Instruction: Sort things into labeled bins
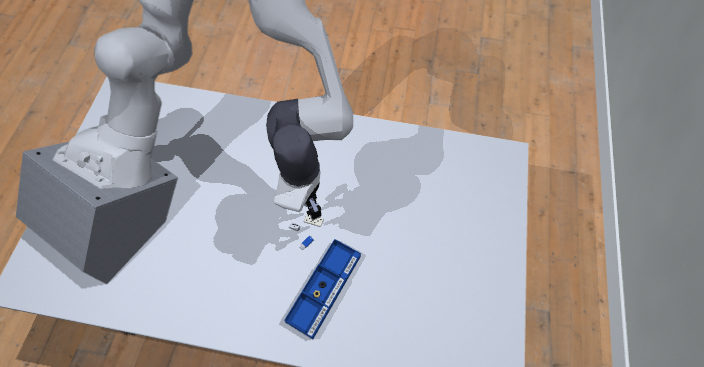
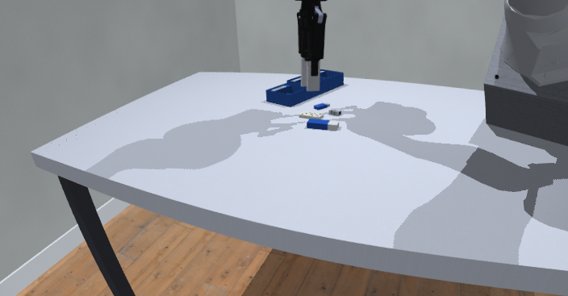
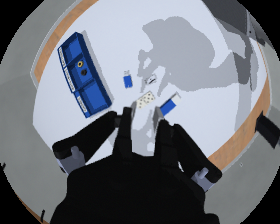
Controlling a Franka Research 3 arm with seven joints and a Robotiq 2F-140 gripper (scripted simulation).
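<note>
Right now my hand is 10 cm above the cream domino. From my hand the other things lie so: white eraser 9 cm below, 6 cm behind, 4 cm to the left; grey block 9 cm below, 5 cm behind, 4 cm to the right; blue block 10 cm below, 7 cm to the right, 1 cm ahead.
</note>
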